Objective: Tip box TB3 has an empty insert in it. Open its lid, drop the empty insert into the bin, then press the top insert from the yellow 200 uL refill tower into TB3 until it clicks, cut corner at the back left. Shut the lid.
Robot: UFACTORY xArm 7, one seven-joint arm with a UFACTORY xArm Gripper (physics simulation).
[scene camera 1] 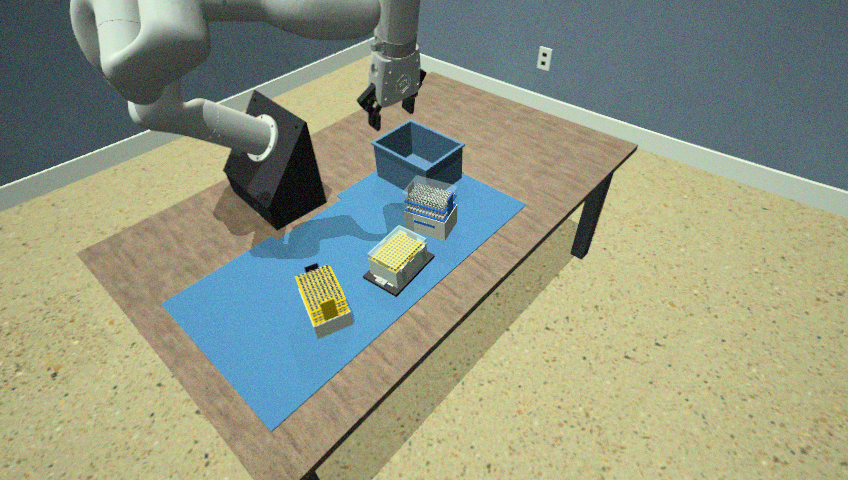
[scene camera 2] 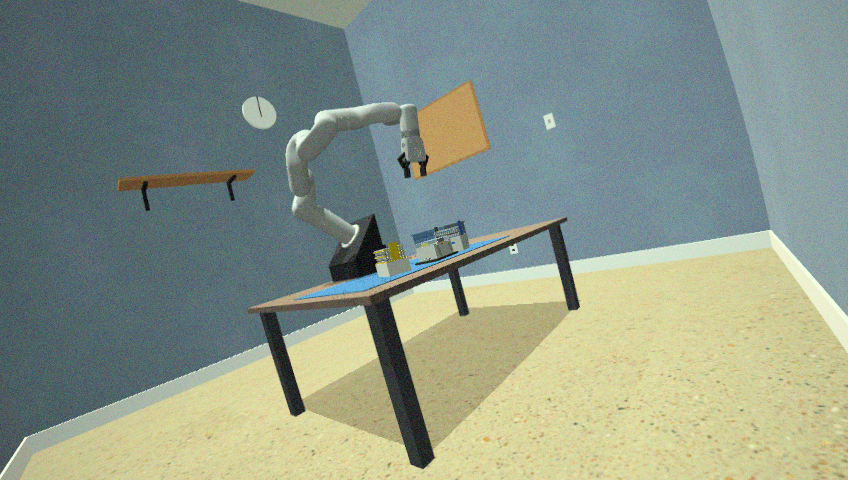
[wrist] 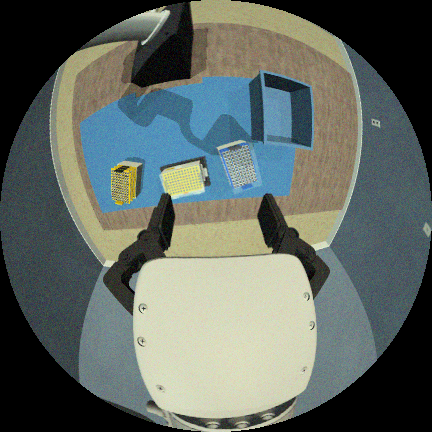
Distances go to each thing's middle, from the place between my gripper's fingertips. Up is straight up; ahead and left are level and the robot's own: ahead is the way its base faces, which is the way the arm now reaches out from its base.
My gripper is now 290 mm above the blue-and-white tip box (scene camera 1: 430,207), 80 mm to the right of it and 20 mm short of it. The rest, counted from my hand: blue bin (scene camera 1: 411,149): 290 mm below, 200 mm to the left, 170 mm behind.
